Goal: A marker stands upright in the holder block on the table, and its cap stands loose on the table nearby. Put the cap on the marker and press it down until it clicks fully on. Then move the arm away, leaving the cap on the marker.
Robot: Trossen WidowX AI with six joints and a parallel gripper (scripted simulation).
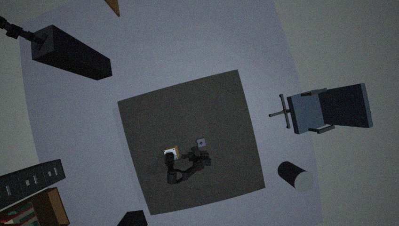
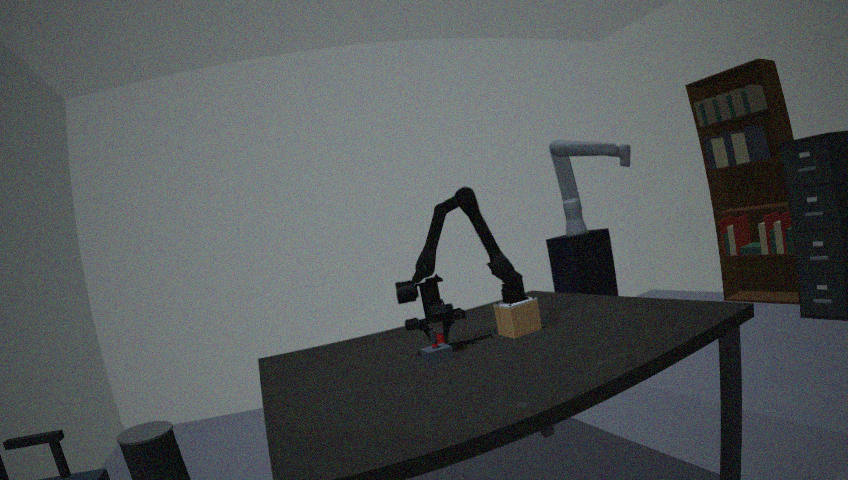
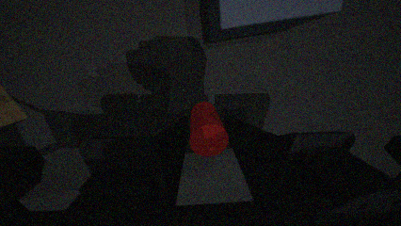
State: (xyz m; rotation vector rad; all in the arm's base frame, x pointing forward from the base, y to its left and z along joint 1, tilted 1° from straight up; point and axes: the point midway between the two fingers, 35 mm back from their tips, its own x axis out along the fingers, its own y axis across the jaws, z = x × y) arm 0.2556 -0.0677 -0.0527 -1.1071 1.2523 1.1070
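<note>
Now: the grey holder block 50 mm ahead of my gripper tip and 110 mm to the left of it. Round my gripper tip: red cap (10 mm above).
</note>
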